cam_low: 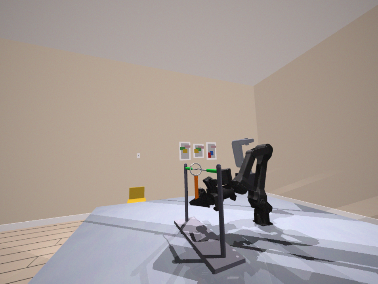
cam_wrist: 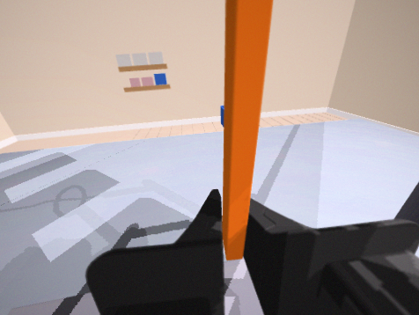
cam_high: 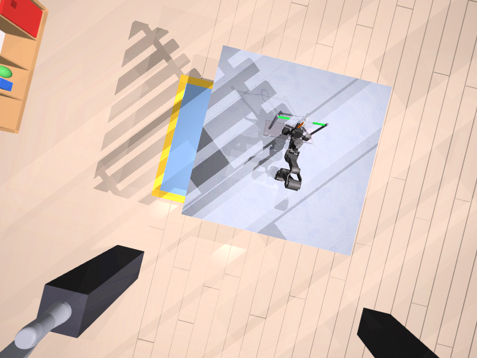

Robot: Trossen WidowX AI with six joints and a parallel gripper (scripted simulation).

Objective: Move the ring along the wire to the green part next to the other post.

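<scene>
Now: the ring with orange handle 10 cm above my gripper tip and 3 cm behind it.
</scene>
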